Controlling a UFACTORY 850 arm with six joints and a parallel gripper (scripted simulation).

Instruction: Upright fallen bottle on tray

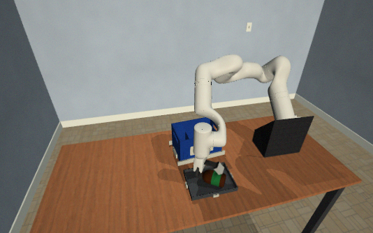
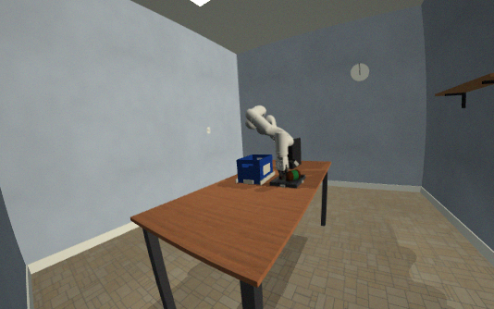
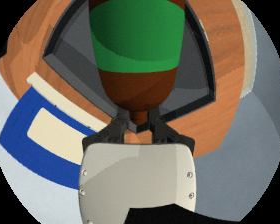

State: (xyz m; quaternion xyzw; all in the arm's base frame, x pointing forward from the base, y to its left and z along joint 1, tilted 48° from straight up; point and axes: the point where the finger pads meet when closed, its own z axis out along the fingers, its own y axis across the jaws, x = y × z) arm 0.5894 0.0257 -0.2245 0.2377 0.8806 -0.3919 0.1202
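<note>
The bottle is 5 cm behind my hand and 3 cm to the left of it. Also, from my hand: blue crate: 24 cm to the right, 4 cm above, 3 cm behind; then tray: 5 cm behind, 3 cm to the left, 3 cm below.
</note>
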